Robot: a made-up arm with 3 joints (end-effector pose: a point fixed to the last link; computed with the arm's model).
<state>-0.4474 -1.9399 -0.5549</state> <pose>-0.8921 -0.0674 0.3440 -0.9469 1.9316 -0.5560</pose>
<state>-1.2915 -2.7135 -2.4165</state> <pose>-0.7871 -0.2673 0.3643 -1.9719 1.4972 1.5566</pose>
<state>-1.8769 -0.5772 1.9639</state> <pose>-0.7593 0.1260 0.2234 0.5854 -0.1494 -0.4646</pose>
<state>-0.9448 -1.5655 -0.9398</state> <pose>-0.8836 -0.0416 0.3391 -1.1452 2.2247 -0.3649</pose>
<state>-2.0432 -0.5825 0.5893</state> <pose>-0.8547 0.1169 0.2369 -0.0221 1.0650 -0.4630</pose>
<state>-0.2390 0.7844 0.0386</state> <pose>-0.8835 -0.3450 0.2548 1.9587 0.5463 1.8956</pose>
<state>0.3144 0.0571 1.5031</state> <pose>-0.7877 -0.3703 0.3220 -2.3880 -0.6035 -0.4241</pose>
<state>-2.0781 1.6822 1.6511</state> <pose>-0.7776 -0.1090 0.0565 -1.5865 -0.4039 -0.4018</pose>
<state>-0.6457 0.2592 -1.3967</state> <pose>-0.8609 -0.1391 0.0762 0.8262 -0.8668 1.9991</pose>
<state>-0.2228 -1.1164 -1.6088</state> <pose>-0.8469 -0.0251 0.2452 1.1582 -1.7886 1.3766</pose>
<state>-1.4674 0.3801 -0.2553</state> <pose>-0.8910 -0.0279 0.0802 -1.6173 1.1520 -1.7149</pose>
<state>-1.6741 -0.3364 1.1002</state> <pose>-0.8177 0.0661 0.1207 -0.2969 0.4629 -0.6594</pose>
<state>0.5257 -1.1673 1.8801</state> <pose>-0.7637 -0.2214 0.2206 -1.2343 -0.4437 -0.2455</pose>
